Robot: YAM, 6 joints.
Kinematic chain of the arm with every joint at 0, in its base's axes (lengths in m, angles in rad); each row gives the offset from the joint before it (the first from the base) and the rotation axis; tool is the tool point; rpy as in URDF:
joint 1: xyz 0 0 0.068 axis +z
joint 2: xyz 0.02 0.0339 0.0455 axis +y
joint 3: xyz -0.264 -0.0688 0 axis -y
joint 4: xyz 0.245 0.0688 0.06 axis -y
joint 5: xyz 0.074 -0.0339 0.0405 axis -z
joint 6: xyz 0.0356 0 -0.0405 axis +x
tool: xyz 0 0 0 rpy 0 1.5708 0
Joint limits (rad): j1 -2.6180..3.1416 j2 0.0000..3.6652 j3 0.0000..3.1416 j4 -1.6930..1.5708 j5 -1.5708..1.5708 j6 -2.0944..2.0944
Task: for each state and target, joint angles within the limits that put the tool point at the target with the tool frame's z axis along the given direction. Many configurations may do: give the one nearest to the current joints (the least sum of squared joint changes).
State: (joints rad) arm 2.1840 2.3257 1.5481 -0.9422 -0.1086 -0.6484
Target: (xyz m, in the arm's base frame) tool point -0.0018 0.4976 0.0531 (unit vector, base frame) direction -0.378 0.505 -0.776
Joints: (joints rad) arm 1.5465 2.4700 1.6665 -0.1989 -0.4008 -0.6484
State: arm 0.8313 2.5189 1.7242 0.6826 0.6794 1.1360
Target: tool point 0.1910 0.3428 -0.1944 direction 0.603 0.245 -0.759
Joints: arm 1.1012 3.0350 1.4313 0.6074 0.4411 1.1360
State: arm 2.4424 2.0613 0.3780 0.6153 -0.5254 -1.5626
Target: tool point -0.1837 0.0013 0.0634 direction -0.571 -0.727 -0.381
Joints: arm 2.9767 1.7441 0.1082 0.9266 -0.9458 -1.5626
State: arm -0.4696 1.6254 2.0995 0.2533 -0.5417 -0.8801
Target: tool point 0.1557 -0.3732 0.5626 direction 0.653 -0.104 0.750
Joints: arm -1.2266 2.0502 2.3060 0.9137 -0.6183 -0.8801
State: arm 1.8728 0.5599 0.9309 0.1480 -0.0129 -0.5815
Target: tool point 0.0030 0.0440 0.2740 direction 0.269 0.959 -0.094
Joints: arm 2.1580 0.0017 0.5227 -0.6648 0.8556 -0.5815
